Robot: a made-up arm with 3 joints. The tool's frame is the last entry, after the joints. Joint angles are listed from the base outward. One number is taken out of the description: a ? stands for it. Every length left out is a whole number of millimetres.
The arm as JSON. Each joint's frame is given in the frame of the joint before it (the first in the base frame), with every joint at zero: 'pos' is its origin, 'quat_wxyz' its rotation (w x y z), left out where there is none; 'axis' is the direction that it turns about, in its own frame. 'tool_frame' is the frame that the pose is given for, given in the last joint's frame.
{
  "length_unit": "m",
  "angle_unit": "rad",
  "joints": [
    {
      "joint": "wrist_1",
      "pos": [
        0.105,
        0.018,
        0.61
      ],
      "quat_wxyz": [
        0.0,
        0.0,
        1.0,
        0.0
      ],
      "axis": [
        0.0,
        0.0,
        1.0
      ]
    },
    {
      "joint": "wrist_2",
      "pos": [
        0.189,
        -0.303,
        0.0
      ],
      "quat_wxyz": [
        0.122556,
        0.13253,
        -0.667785,
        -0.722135
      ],
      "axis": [
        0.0,
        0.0,
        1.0
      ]
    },
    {
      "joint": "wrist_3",
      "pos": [
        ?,
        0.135,
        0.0
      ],
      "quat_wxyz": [
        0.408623,
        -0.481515,
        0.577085,
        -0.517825
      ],
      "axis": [
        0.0,
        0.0,
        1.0
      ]
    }
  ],
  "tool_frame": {
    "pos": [
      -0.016,
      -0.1,
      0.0
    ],
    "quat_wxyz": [
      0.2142,
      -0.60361,
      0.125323,
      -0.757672
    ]
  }
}
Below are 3 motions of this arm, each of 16 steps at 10 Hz.
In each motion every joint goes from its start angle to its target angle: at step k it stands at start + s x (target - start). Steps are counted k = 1, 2, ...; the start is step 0. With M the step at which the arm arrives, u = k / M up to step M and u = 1 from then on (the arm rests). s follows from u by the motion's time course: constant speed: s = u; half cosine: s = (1 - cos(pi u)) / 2; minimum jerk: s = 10 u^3 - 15 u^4 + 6 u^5.
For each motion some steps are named. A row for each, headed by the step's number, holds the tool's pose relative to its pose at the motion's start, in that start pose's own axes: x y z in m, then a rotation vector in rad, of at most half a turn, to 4 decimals.
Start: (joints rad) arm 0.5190 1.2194 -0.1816
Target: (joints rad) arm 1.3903 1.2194 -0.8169
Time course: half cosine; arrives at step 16
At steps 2, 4, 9, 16:
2: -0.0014 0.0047 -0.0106 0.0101 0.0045 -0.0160
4: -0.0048 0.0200 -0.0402 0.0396 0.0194 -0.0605
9: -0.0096 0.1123 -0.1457 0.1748 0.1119 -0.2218
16: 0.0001 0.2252 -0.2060 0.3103 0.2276 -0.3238

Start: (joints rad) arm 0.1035 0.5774 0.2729
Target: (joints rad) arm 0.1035 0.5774 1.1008
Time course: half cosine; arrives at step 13
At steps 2, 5, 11, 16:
2: -0.0005 0.0014 0.0046 0.0408 -0.0213 0.0114
5: -0.0045 0.0053 0.0261 0.2300 -0.1198 0.0641
11: -0.0219 -0.0025 0.0738 0.6720 -0.3500 0.1872
16: -0.0239 -0.0044 0.0777 0.7128 -0.3713 0.1986

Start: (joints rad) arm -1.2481 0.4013 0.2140
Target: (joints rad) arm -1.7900 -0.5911 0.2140
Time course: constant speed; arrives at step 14
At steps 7, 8, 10, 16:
7: 0.1205 0.0844 0.1606 -0.2009 -0.3685 0.4020
8: 0.1305 0.1025 0.1822 -0.2189 -0.4240 0.4613
10: 0.1440 0.1409 0.2239 -0.2466 -0.5369 0.5805
16: 0.1458 0.2195 0.2996 -0.2665 -0.7703 0.8173

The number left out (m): 0.294
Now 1 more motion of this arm.
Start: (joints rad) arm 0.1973 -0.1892 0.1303
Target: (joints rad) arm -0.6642 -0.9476 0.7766
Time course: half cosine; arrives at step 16
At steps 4, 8, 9, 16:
4: 0.0525 0.0241 0.0331 0.0769 -0.1353 0.1699
8: 0.1390 0.0993 0.1167 0.3234 -0.4334 0.5952
9: 0.1530 0.1203 0.1398 0.4051 -0.5083 0.7147
16: 0.1760 0.1885 0.2268 0.7965 -0.7840 1.2074

